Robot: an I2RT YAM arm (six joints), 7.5 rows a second.
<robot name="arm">
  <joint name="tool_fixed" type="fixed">
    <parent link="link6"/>
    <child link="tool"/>
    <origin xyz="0 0 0" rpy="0 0 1.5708"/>
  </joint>
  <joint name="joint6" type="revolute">
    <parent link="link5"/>
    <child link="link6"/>
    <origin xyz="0.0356 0 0.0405" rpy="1.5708 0 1.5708"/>
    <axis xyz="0 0 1"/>
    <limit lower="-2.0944" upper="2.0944"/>
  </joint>
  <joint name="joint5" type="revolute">
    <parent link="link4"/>
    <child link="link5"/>
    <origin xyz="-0.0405 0.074 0.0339" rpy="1.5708 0 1.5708"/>
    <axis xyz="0 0 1"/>
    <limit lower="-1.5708" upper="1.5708"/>
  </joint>
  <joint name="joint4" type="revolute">
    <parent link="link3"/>
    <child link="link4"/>
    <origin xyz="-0.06 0.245 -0.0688" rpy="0 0 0"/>
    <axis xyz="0 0 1"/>
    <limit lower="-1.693" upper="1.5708"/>
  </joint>
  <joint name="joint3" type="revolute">
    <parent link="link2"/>
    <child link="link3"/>
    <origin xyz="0 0.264 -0.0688" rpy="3.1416 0 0"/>
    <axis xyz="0 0 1"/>
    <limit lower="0" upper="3.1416"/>
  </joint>
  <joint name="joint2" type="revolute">
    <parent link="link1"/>
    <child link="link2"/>
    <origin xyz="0.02 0.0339 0.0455" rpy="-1.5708 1.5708 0"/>
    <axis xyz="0 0 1"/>
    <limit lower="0" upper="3.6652"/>
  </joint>
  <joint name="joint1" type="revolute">
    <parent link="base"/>
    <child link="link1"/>
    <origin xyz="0 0 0.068" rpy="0 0 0"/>
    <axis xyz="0 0 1"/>
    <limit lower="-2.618" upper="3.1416"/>
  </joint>
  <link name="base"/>
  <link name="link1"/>
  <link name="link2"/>
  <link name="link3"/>
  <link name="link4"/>
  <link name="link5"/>
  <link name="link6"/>
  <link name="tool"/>
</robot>
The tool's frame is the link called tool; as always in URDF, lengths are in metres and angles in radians.
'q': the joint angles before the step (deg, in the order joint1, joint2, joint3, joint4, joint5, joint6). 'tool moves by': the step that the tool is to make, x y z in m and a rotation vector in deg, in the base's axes. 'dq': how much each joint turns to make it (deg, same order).
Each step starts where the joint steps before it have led.
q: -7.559 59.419 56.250 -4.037 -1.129 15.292
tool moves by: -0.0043 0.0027 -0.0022 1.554 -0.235 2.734
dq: 0.086 -1.139 -1.059 0.004 -2.823 1.230
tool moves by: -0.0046 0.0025 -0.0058 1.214 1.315 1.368
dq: 0.276 -1.158 -1.233 -1.313 -1.222 0.881
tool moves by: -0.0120 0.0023 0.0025 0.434 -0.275 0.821
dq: 0.072 -2.716 -0.616 -1.847 -0.808 0.352
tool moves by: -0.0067 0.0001 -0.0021 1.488 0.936 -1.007
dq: -0.078 -1.492 -0.604 -1.856 0.712 1.492
